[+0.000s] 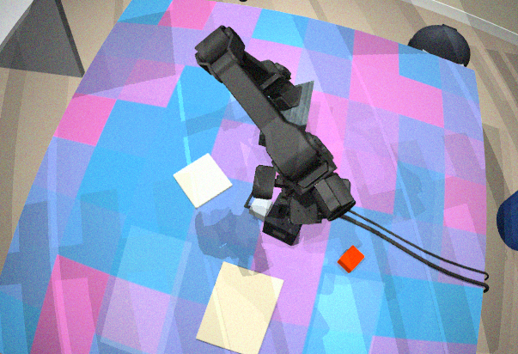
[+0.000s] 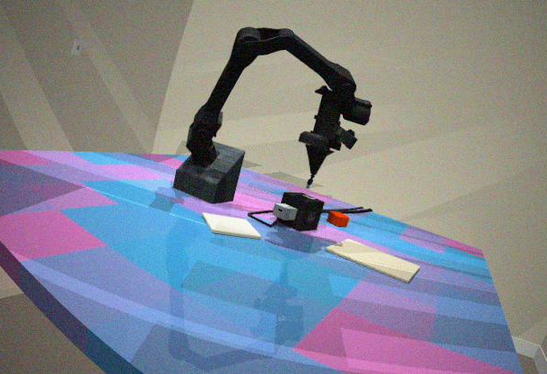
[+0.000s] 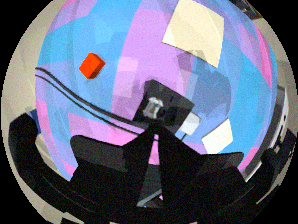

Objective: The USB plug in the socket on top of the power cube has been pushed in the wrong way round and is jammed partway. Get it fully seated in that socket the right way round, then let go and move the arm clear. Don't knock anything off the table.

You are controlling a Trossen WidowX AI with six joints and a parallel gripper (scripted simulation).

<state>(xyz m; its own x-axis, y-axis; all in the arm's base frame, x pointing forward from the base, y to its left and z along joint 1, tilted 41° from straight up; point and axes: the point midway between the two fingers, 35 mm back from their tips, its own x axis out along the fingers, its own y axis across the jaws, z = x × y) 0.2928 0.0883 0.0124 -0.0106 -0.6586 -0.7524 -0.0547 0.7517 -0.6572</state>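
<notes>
The usb plug lies 2 cm below my gripper tip. Round my gripper tip: orange block (16 cm to the left, 12 cm below, 6 cm ahead); usb socket (7 cm below, 1 cm to the left); white tile (23 cm to the right, 13 cm below, 7 cm behind).
</notes>
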